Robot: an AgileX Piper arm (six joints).
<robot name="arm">
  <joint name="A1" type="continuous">
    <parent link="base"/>
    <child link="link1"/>
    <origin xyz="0 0 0.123" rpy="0 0 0"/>
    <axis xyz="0 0 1"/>
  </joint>
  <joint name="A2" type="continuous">
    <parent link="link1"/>
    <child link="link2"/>
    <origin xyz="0 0 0" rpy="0 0 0"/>
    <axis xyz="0 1 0"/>
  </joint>
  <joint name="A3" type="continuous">
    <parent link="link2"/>
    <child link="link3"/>
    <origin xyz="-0.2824 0 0.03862" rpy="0 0 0"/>
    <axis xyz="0 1 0"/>
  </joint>
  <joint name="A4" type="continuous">
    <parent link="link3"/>
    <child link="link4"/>
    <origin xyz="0.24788 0 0.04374" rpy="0 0 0"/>
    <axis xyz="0.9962 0 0.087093"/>
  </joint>
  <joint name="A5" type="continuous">
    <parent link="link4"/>
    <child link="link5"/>
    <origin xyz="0 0 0" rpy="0 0 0"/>
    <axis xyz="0 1 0"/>
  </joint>
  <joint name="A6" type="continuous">
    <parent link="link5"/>
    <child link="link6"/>
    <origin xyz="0.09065 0 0.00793" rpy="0 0 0"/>
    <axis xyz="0.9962 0 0.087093"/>
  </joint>
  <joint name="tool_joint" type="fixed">
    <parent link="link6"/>
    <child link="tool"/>
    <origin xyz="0 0 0" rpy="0 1.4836 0"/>
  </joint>
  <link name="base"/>
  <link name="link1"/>
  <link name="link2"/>
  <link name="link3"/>
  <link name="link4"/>
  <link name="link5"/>
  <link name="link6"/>
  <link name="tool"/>
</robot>
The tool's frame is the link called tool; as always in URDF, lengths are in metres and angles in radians. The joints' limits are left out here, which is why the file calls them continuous.
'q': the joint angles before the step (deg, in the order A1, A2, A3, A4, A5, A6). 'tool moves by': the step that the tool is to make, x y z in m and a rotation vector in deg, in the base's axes. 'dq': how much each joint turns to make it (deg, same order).
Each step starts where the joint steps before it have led.
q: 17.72, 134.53, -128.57, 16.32, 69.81, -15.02
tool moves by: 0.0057, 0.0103, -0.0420, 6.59, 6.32, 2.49
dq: -0.55, 5.27, -0.02, 9.34, 0.16, -3.97
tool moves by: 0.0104, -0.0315, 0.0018, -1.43, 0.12, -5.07
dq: -3.40, -0.32, -0.01, -1.89, 0.01, 2.11
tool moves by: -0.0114, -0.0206, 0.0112, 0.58, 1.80, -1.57
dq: -2.17, -4.90, 6.87, 1.17, -0.02, -0.84
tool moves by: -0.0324, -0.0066, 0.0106, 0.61, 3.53, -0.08
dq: -0.23, -8.08, 12.46, 1.55, -0.78, -0.84
